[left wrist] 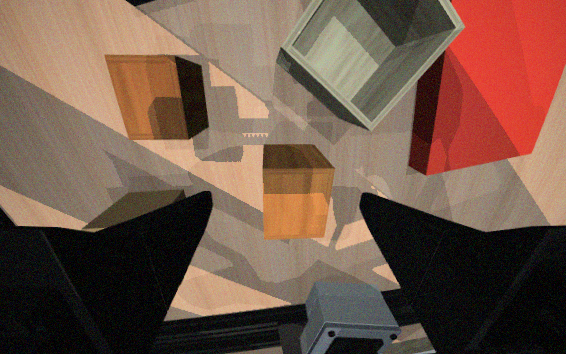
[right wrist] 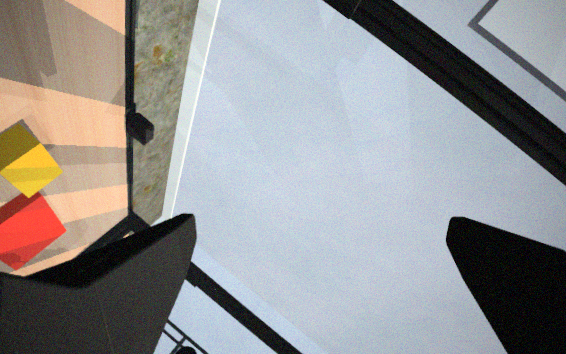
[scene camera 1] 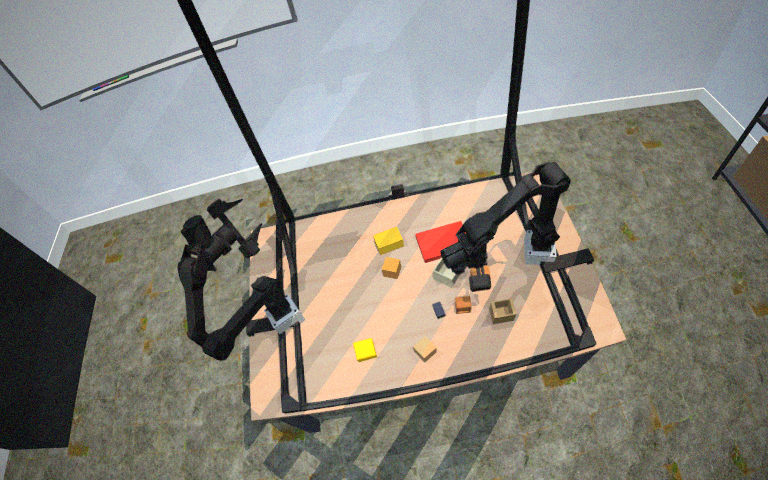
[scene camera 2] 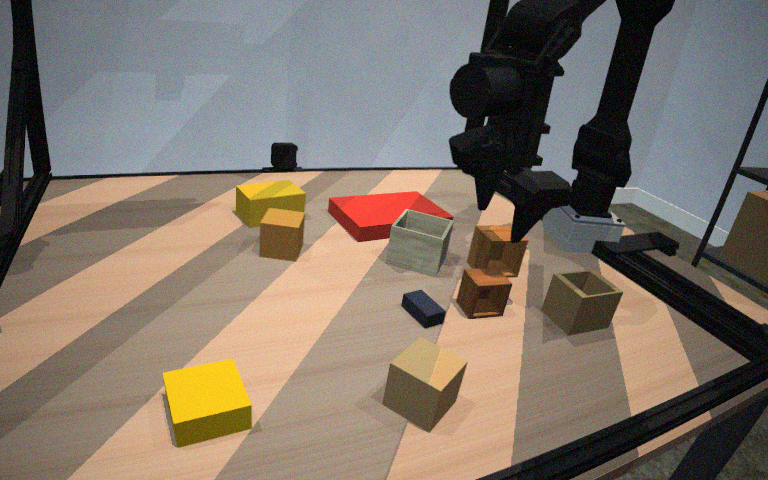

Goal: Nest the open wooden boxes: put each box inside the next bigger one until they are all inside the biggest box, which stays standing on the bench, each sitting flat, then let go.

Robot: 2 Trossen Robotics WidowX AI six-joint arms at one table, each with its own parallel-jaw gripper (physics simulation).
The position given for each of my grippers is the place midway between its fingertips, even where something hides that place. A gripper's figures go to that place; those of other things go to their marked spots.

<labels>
My left gripper (scene camera 2: 497, 225): 66 cm from the lens. A pale box (scene camera 2: 418, 242) is 63 cm from the lens.
</labels>
